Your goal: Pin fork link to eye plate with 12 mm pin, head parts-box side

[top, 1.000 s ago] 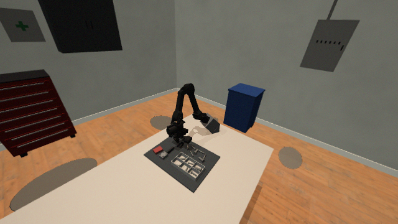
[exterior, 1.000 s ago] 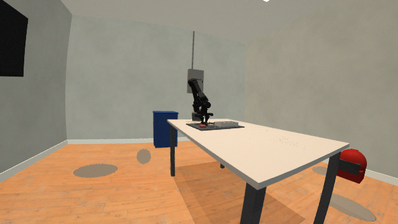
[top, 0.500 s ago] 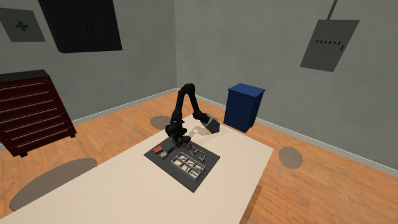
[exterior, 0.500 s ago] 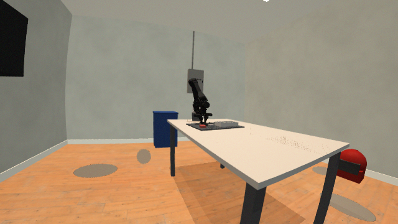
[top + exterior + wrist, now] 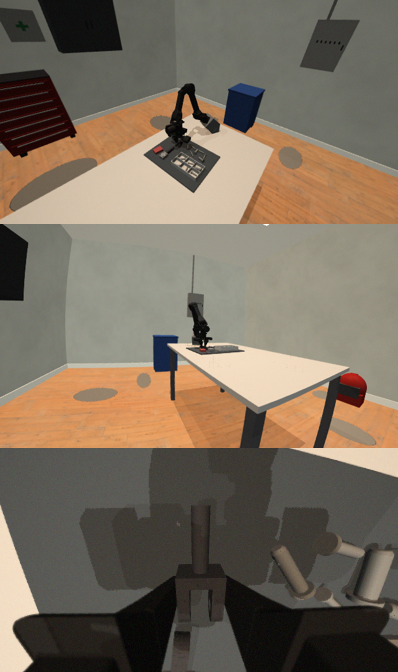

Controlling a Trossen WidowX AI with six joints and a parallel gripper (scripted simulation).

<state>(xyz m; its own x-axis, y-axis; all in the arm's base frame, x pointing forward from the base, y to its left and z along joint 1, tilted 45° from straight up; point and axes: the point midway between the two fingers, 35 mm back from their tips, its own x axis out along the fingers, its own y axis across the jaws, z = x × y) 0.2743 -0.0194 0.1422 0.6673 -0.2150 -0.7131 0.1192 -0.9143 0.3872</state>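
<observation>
My hand is 3 cm above the fork link. From my hand the other things lie so: eye plate 8 cm ahead, 3 cm below, 1 cm to the right; then dark mat 9 cm to the left, 7 cm ahead, 5 cm below; then grey block 16 cm ahead, 2 cm below, 1 cm to the right.
</observation>
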